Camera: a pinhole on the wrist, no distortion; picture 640 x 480 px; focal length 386.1 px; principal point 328.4 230.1 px. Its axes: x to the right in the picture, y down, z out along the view. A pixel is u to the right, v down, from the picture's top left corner.
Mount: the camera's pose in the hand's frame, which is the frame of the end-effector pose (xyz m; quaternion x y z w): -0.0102 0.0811 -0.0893 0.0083 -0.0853 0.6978 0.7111
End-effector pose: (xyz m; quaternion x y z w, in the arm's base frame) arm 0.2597 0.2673 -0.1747 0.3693 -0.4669 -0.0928 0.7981
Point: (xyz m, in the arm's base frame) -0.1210 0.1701 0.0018
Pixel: 415 213
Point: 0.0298 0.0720 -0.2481
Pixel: 152 255
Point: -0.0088 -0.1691 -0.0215
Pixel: 225 63
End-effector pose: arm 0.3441 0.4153 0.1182 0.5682 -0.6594 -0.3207 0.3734
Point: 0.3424 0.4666 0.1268
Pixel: 116 341
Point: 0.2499 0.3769 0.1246
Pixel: 304 53
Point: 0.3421 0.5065 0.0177
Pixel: 29 395
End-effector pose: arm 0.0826 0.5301 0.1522 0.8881 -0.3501 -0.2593 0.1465
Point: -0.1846 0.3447 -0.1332
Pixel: 441 125
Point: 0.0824 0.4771 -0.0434
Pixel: 187 7
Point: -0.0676 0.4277 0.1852
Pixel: 619 254
